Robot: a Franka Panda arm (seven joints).
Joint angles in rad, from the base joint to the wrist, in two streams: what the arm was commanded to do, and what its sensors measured. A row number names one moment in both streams.
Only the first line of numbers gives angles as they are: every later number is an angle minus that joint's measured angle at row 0.
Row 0, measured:
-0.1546, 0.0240, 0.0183, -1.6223, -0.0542, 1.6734, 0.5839
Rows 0 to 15, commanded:
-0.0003, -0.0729, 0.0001, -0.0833, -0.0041, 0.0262, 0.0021
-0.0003, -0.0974, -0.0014, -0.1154, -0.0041, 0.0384, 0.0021
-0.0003, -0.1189, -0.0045, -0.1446, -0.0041, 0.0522, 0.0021
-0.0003, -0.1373, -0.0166, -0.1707, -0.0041, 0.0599, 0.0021
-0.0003, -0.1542, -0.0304, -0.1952, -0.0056, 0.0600, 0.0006
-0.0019, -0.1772, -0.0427, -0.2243, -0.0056, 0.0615, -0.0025
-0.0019, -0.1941, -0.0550, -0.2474, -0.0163, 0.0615, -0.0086
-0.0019, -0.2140, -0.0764, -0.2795, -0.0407, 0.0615, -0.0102
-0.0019, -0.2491, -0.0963, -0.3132, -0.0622, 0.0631, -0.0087
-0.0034, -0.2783, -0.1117, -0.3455, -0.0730, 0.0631, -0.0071
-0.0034, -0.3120, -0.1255, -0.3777, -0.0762, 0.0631, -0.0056
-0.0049, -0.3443, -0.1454, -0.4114, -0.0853, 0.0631, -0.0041
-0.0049, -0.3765, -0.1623, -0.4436, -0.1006, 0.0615, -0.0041
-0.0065, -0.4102, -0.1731, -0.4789, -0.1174, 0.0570, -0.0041
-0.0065, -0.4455, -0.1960, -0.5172, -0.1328, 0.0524, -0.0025
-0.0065, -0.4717, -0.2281, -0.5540, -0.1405, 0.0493, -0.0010
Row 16, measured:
-0.0091, -0.3435, -0.1729, -0.4077, -0.1006, 0.0303, -0.0022
